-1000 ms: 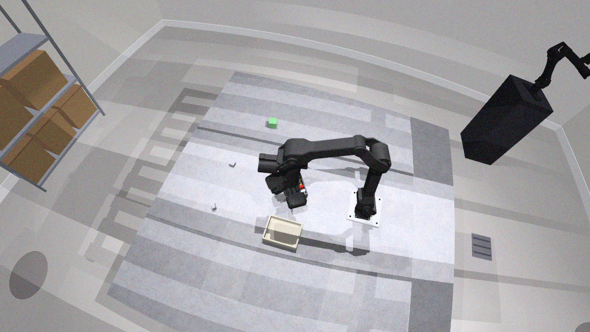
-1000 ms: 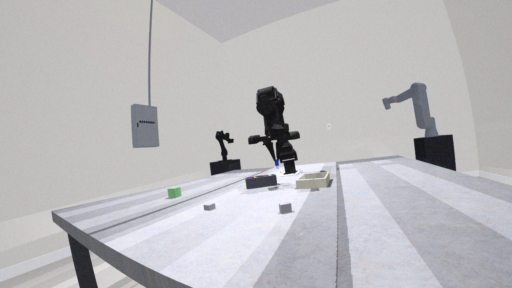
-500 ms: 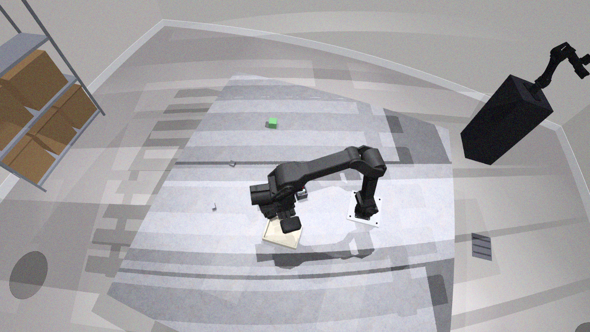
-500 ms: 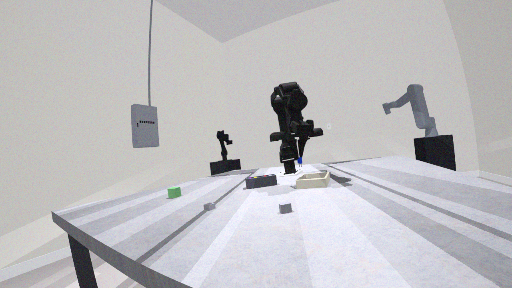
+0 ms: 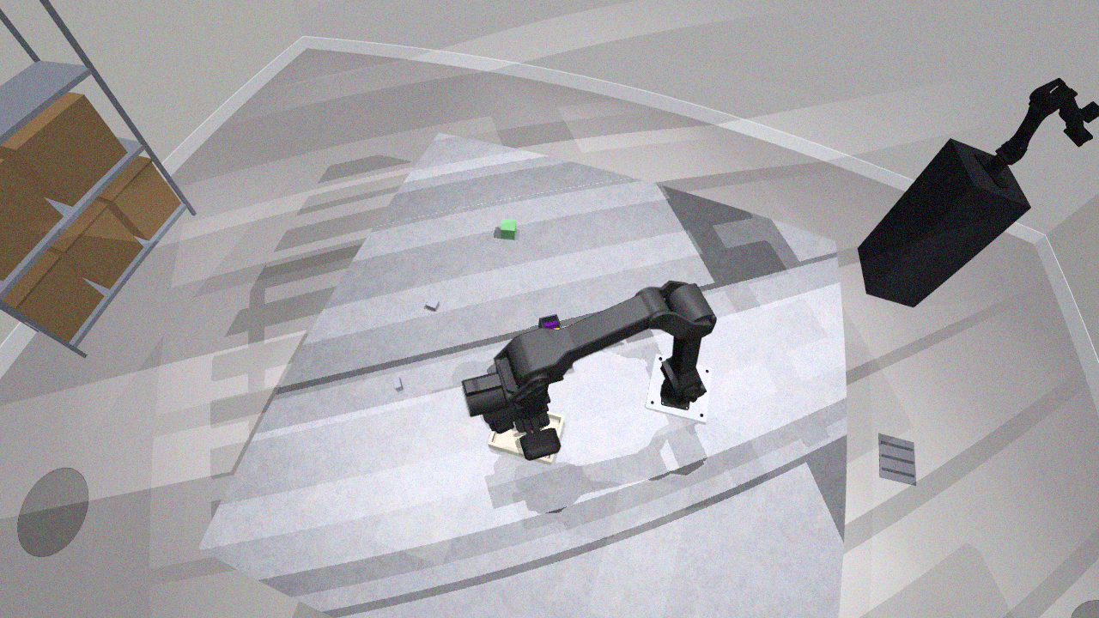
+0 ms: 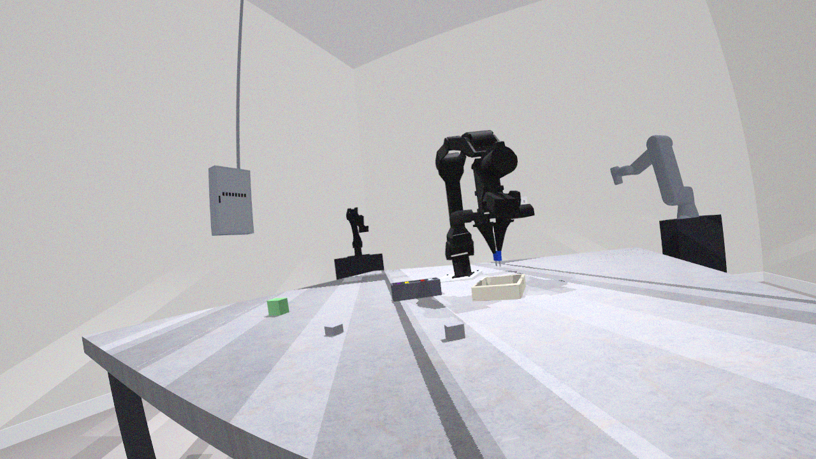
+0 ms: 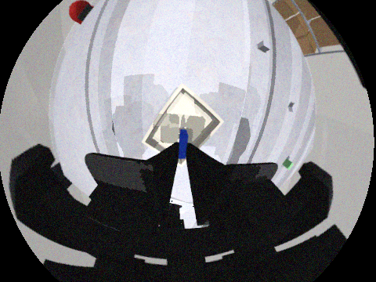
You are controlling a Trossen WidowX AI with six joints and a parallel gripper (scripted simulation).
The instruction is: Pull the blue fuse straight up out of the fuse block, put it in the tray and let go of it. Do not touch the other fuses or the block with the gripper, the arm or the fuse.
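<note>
My gripper tip is 90 mm above the cream tray.
</note>
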